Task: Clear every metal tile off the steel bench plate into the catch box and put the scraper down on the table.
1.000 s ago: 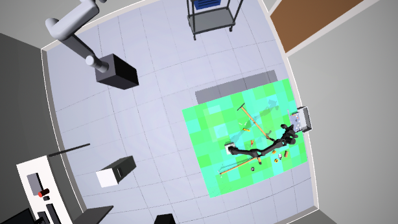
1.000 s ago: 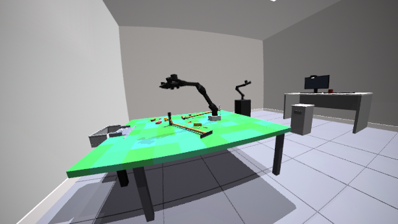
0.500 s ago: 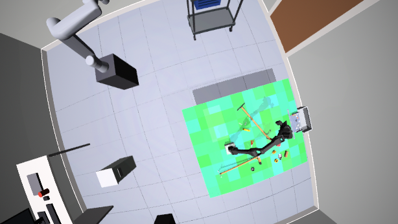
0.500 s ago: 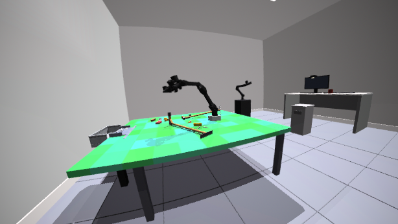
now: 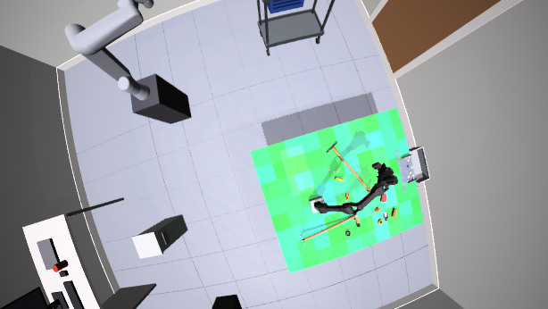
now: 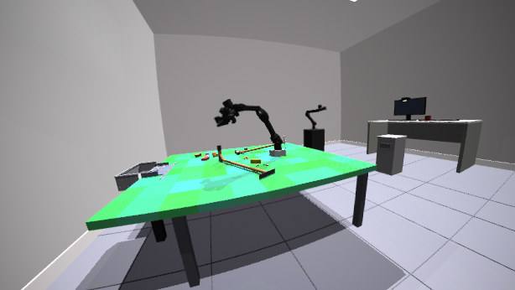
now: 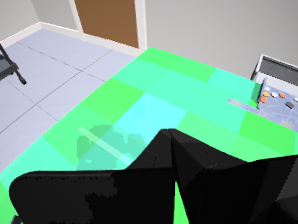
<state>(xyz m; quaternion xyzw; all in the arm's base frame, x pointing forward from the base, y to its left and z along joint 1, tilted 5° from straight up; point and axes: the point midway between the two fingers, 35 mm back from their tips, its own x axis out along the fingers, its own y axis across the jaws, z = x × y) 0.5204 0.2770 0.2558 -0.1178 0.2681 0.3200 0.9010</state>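
My gripper tip is now 290 mm above the yellow piece, 270 mm past it and 100 mm to the left of it. The rest, counted from my gripper tip: red block (430 mm to the right, 310 mm below, 160 mm ahead); red-handled tool (320 mm to the right, 320 mm below, 230 mm behind); long scraper (260 mm below, 130 mm behind, 50 mm to the right).
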